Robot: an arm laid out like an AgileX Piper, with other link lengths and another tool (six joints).
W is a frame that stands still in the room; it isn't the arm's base.
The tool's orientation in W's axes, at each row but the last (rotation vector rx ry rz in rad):
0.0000 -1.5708 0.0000
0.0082 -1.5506 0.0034
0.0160 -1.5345 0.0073
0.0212 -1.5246 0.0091
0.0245 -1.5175 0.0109
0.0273 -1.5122 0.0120
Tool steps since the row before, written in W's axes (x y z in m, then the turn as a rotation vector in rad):
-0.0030 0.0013 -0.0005 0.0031 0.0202 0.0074
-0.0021 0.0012 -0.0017 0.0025 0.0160 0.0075
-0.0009 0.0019 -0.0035 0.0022 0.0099 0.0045
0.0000 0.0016 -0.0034 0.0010 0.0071 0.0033
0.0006 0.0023 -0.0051 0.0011 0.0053 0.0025
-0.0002 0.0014 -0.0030 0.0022 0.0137 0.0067
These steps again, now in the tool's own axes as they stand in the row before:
-0.0005 0.0013 0.0030 0.0074 0.0202 -0.0031
-0.0017 0.0012 0.0021 0.0075 0.0160 -0.0025
-0.0035 0.0019 0.0007 0.0045 0.0099 -0.0022
-0.0034 0.0016 -0.0002 0.0033 0.0071 -0.0010
-0.0051 0.0022 -0.0009 0.0025 0.0053 -0.0011
-0.0030 0.0014 0.0000 0.0067 0.0137 -0.0022

